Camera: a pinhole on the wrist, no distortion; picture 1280 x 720 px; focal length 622.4 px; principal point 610.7 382.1 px. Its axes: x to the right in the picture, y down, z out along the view. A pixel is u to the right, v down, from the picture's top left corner.
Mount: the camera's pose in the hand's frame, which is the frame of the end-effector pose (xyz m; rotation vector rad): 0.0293 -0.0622 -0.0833 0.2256 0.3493 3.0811
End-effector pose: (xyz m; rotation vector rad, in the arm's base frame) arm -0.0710 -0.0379 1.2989 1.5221 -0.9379 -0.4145
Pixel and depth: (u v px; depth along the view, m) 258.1 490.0 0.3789
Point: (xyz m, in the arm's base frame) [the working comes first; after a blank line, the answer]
In the camera's frame: -0.2147 0.0657 0.3789

-0.0691 -0.4393 1.2722
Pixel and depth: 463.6 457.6 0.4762
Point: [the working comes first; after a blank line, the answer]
In the camera's frame: -0.1125 0.0578 0.4762

-0.2099 -0.4415 1.2613
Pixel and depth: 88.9 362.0 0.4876
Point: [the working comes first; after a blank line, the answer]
In the camera's frame: -0.4088 -0.0157 0.4876

-0.0152 -0.6293 1.4031
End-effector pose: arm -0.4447 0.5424 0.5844 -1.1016 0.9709 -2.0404
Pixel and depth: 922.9 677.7 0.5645
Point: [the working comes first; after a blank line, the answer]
In the camera's frame: 0.2832 0.2681 0.5645

0.0913 0.6030 0.8803
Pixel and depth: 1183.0 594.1 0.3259
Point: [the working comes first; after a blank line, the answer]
In the camera's frame: 0.2997 0.1110 0.3259

-0.0977 0.6683 0.6757
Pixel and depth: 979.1 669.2 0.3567
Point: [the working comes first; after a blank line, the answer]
In the camera's frame: 0.2111 0.1645 0.3567

-0.1228 0.6145 0.7659
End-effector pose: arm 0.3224 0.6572 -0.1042 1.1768 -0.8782 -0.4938
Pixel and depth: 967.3 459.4 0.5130
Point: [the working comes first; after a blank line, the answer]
In the camera's frame: 0.2939 0.0637 0.5130

-0.1626 0.5244 -0.1065
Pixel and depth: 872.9 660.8 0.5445
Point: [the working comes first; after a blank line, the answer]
In the camera's frame: 0.2294 0.2438 0.5445

-0.1562 0.3821 -0.2381
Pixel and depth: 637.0 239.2 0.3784
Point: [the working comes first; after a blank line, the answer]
In the camera's frame: 0.0160 -0.0869 0.3784

0.1405 0.4867 0.0509
